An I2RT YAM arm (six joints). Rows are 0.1 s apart.
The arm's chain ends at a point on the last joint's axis. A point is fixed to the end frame.
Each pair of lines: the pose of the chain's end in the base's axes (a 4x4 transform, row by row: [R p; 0 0 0 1], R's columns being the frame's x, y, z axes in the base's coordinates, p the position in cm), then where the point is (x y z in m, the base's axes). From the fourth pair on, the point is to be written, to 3 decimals.
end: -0.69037 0.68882 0.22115 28.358; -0.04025 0.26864 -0.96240 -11.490; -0.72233 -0.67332 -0.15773 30.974; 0 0 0 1
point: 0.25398 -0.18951 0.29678
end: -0.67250 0.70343 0.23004 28.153; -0.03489 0.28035 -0.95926 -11.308; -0.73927 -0.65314 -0.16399 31.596; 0 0 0 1
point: 0.25265 -0.18767 0.30138
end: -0.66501 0.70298 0.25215 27.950; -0.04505 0.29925 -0.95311 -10.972; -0.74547 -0.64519 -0.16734 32.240; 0 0 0 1
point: 0.25237 -0.18483 0.30714
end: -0.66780 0.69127 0.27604 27.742; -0.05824 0.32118 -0.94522 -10.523; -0.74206 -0.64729 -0.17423 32.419; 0 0 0 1
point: 0.252 -0.181 0.309
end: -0.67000 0.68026 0.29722 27.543; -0.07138 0.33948 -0.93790 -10.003; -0.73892 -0.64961 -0.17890 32.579; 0 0 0 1
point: 0.252 -0.176 0.310
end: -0.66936 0.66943 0.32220 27.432; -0.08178 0.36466 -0.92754 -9.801; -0.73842 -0.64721 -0.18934 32.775; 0 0 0 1
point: 0.253 -0.175 0.311
